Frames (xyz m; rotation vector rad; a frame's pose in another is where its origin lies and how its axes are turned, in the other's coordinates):
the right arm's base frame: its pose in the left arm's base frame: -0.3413 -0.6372 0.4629 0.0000 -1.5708 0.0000
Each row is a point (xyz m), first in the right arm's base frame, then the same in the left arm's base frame.
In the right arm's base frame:
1: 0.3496 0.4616 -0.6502
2: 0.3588 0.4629 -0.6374
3: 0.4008 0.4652 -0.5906
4: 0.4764 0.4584 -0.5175
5: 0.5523 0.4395 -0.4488
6: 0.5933 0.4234 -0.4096
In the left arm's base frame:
1: 0.3089 -0.1756 0.8125
2: 0.2961 -0.1743 0.8217
3: 0.2493 -0.1720 0.8637
4: 0.1762 -0.1788 0.9393
5: 0.1075 -0.1977 1.0152
6: 0.0683 -0.2138 1.0562

